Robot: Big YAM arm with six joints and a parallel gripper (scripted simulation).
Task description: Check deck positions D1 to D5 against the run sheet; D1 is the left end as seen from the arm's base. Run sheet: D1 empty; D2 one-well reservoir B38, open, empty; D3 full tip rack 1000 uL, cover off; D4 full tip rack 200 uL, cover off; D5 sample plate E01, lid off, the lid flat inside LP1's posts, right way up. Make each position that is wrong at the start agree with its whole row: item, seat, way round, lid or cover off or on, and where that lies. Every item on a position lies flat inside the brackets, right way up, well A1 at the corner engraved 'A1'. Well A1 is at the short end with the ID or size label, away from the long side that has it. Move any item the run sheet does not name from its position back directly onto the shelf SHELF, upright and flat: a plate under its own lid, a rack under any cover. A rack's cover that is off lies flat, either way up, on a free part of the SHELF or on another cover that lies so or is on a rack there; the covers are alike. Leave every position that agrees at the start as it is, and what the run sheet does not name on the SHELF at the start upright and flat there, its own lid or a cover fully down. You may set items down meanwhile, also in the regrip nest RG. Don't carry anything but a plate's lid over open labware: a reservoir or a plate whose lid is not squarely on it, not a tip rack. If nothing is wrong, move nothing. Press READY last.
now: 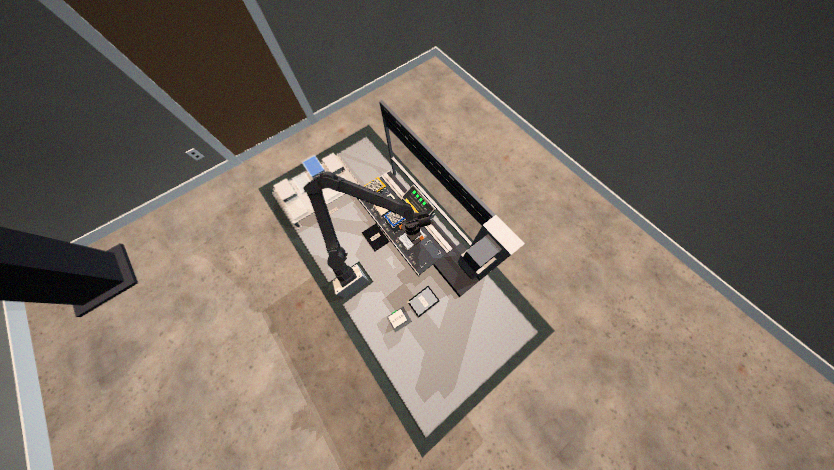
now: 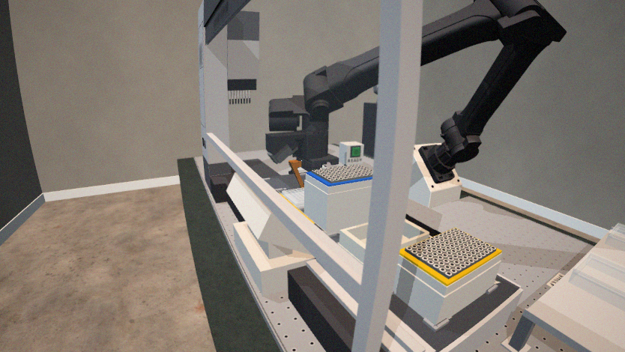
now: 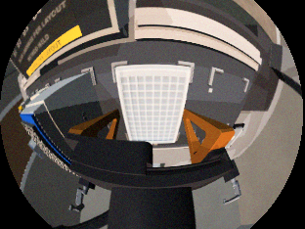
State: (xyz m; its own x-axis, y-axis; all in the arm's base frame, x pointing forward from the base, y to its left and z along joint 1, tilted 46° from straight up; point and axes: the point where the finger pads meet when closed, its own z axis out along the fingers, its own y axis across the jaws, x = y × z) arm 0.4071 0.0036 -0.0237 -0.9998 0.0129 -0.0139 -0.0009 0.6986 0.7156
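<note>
My hand is 10 mm above the white sample plate. From my hand the other things lie so: frame bar (190 mm ahead, 70 mm to the left, 110 mm above); then blue-rimmed tip rack (10 mm behind, 120 mm to the left, 60 mm above); then black nest (160 mm behind, 150 mm to the left, 60 mm below).
</note>
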